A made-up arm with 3 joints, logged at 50 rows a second.
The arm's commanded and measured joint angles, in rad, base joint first. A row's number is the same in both.
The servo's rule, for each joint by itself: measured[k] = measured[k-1] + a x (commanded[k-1-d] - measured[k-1]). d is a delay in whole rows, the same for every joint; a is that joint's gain. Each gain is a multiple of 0.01, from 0.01 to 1. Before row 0 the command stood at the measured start. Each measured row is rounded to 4 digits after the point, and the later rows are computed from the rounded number. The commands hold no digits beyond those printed.
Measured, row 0:
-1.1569, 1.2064, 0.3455
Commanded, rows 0 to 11:
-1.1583, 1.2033, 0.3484
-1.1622, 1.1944, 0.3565
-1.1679, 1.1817, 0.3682
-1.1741, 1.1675, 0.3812
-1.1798, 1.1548, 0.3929
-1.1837, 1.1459, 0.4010
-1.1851, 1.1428, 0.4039
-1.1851, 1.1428, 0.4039
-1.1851, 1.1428, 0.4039
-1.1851, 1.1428, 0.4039
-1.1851, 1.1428, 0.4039
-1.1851, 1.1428, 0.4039
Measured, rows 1 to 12:
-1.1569, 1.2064, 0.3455
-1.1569, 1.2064, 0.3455
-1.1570, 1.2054, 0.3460
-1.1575, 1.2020, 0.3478
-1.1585, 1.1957, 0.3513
-1.1601, 1.1870, 0.3564
-1.1621, 1.1770, 0.3626
-1.1643, 1.1674, 0.3691
-1.1664, 1.1598, 0.3750
-1.1683, 1.1545, 0.3799
-1.1700, 1.1509, 0.3840
-1.1715, 1.1484, 0.3874
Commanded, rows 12 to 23:
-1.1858, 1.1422, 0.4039
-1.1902, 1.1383, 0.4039
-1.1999, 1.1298, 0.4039
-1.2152, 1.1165, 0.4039
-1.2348, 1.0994, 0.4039
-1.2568, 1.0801, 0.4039
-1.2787, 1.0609, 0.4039
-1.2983, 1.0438, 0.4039
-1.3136, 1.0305, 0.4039
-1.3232, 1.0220, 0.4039
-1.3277, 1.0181, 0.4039
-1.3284, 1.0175, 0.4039
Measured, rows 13 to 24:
-1.1729, 1.1467, 0.3902
-1.1741, 1.1455, 0.3925
-1.1753, 1.1445, 0.3944
-1.1768, 1.1426, 0.3960
-1.1791, 1.1386, 0.3973
-1.1827, 1.1317, 0.3984
-1.1879, 1.1217, 0.3993
-1.1948, 1.1088, 0.4001
-1.2032, 1.0940, 0.4007
-1.2127, 1.0784, 0.4012
-1.2228, 1.0636, 0.4017
-1.2328, 1.0507, 0.4021

